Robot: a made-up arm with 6 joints.
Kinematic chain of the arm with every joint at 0, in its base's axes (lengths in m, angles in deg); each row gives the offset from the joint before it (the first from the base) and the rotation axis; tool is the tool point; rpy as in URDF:
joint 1: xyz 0 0 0.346 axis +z
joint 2: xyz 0 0 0 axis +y
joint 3: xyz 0.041 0 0.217 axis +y
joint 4: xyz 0.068 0 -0.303 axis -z
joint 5: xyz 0 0 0 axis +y
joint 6: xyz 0.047 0 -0.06 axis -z
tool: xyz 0 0 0 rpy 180 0 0
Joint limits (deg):
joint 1: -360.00..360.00
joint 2: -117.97..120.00
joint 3: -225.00..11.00
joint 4: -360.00..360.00
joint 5: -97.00..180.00
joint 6: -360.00..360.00
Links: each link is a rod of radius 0.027 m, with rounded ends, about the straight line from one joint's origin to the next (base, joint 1, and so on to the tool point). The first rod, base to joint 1, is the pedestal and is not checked.
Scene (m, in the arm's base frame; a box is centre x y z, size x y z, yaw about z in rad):
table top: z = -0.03
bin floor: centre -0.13 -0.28 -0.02 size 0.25 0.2 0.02 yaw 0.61
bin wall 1: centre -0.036 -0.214 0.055 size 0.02 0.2 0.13 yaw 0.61
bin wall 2: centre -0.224 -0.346 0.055 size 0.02 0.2 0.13 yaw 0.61
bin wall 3: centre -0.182 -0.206 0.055 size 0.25 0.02 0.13 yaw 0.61
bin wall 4: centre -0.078 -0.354 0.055 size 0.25 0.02 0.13 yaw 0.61
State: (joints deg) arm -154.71 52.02 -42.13 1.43 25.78 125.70
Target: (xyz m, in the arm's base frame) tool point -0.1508 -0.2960 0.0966
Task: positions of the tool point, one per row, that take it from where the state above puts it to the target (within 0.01 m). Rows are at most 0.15 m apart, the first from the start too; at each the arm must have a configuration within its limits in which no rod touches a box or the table.
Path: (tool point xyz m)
1: -0.2463 -0.1447 0.1221
2: -0.2755 -0.1980 0.2012
3: -0.2796 -0.2432 0.2927
4: -0.2178 -0.2784 0.2562
5: -0.1508 -0.2960 0.2228
6: -0.1535 -0.3013 0.1835
7: -0.1536 -0.3015 0.1412
8: -0.1508 -0.2960 0.0966

